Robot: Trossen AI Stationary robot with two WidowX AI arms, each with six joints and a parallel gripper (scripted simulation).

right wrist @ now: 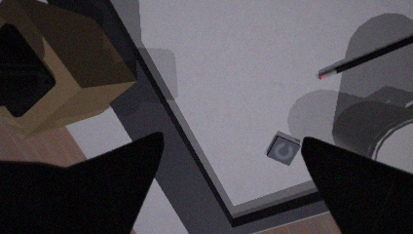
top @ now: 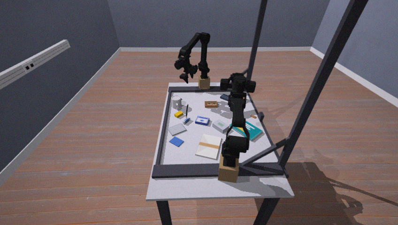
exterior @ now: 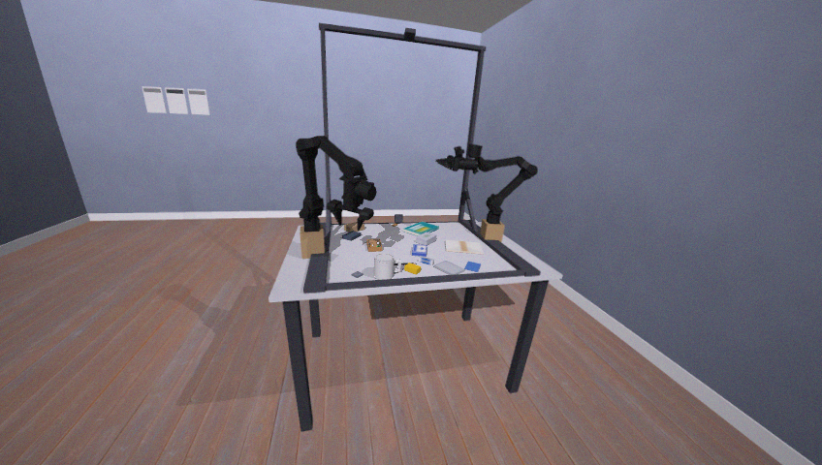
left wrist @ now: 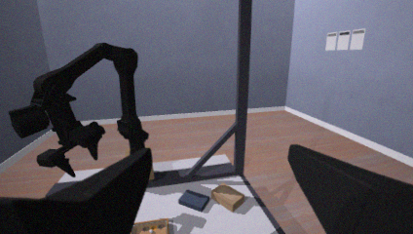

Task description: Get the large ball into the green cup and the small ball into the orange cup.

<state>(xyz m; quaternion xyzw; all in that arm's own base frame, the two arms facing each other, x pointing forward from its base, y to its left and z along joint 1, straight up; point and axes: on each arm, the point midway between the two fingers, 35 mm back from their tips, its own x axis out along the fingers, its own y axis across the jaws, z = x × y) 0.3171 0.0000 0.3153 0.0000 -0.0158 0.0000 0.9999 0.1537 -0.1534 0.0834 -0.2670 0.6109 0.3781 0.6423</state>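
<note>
Right now my right hand is 170 mm past the covered wooden puzzle, 140 mm to the right of it and 200 mm above it.
</note>
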